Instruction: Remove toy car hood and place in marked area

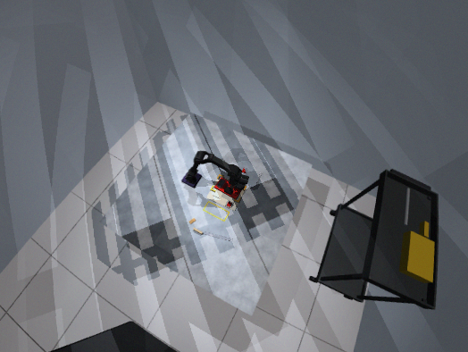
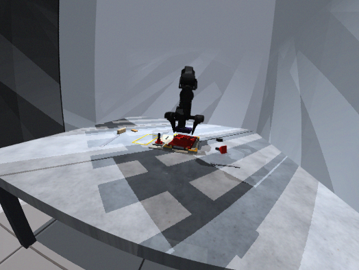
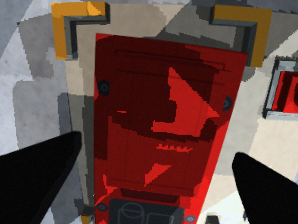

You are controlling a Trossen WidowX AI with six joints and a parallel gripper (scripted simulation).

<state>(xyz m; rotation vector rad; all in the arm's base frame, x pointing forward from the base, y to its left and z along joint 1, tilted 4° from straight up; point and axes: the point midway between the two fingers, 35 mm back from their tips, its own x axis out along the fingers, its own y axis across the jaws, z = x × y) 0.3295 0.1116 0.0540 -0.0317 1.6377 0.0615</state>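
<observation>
The red hood lies 30 mm below my gripper tip.
</observation>
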